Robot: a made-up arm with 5 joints.
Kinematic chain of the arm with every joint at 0, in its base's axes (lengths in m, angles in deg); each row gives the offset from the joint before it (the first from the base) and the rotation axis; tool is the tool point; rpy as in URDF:
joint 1: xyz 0 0 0.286 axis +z
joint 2: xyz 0 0 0 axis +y
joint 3: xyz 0.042 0 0.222 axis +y
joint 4: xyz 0.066 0 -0.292 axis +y
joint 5: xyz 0.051 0 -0.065 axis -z
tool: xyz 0 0 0 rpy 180 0 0
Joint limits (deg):
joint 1: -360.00..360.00
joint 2: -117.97..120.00
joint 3: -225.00..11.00
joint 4: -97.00..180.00
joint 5: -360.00..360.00
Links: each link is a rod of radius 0.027 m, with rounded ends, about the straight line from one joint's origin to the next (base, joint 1, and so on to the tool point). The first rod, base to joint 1, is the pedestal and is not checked.
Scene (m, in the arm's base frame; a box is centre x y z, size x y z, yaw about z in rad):
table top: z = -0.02
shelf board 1: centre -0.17 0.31 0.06 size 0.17 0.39 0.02 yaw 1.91
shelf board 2: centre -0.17 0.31 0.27 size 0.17 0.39 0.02 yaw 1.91
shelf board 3: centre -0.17 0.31 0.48 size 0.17 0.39 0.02 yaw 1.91
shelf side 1: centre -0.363 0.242 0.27 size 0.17 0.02 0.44 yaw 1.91
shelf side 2: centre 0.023 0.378 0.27 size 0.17 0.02 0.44 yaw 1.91
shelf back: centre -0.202 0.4 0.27 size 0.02 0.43 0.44 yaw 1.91
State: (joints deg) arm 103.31 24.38 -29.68 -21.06 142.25
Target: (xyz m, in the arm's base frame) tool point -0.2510 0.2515 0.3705
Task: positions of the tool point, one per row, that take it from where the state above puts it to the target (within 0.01 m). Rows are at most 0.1 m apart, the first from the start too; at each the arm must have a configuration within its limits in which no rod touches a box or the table.
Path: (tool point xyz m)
1: -0.0797 0.2041 0.1236
2: -0.0658 0.1170 0.1119
3: -0.0281 0.0368 0.1171
4: -0.0869 0.0934 0.1421
5: -0.1446 0.1280 0.1992
6: -0.1877 0.1360 0.2794
7: -0.2045 0.1198 0.3705
8: -0.2341 0.1810 0.3773
9: -0.2510 0.2515 0.3705

